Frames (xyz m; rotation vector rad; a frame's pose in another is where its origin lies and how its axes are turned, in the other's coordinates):
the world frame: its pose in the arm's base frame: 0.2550 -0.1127 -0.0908 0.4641 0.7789 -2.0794
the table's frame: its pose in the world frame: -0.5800 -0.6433 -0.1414 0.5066 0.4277 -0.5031
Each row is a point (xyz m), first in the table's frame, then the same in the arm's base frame.
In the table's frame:
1: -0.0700 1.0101 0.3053
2: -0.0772 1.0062 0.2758
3: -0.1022 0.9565 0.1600
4: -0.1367 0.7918 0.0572
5: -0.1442 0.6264 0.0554
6: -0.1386 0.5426 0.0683
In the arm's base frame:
1: 0.2173 -0.4312 0.2772
2: 0.2401 -0.4150 0.2648
3: 0.3171 -0.3201 0.2251
4: 0.3593 -0.1280 0.2383
5: 0.3178 0.0212 0.2970
6: 0.2813 0.0909 0.3289

